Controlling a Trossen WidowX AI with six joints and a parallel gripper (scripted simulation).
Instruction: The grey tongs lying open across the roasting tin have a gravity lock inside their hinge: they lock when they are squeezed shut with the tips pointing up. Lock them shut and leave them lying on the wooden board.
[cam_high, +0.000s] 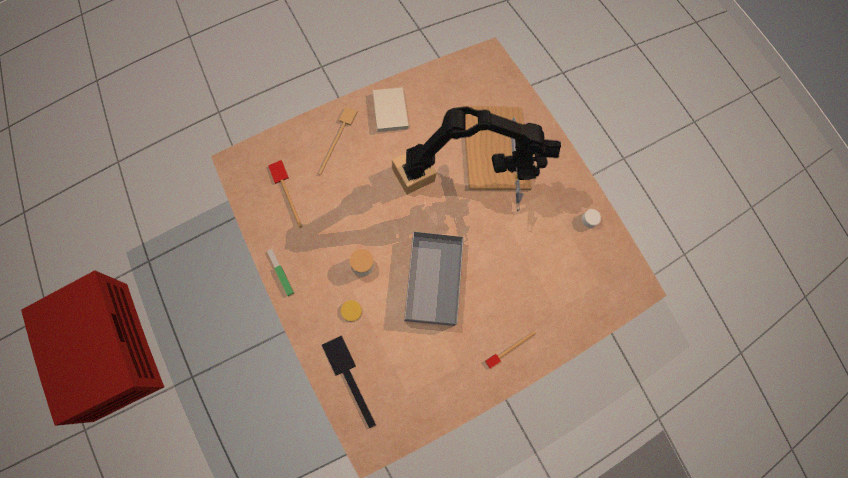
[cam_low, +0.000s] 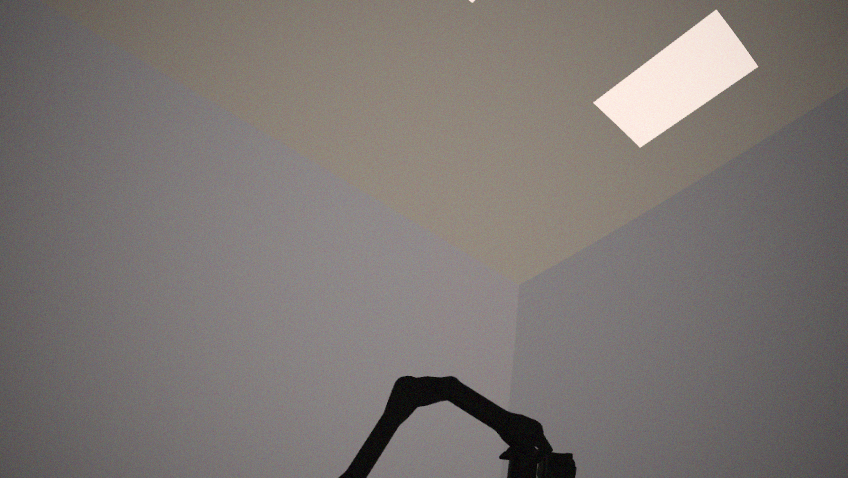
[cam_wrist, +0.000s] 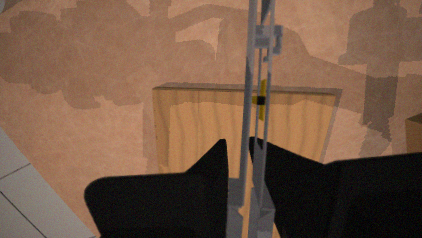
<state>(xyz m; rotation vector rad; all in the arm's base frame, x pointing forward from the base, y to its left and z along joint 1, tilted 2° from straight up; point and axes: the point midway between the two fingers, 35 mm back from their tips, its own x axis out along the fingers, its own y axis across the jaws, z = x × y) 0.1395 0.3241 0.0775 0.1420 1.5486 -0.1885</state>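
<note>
The yellow slider part is 30 mm ahead of my gripper tip, 10 mm to the right of it and 30 mm above it. The rest, counted from my gripper tip: wooden board 160 mm behind, 30 mm to the left, 120 mm below; grey roasting tin 240 mm ahead, 390 mm to the right, 100 mm below; white cylinder 240 mm ahead, 260 mm to the left, 110 mm below.
</note>
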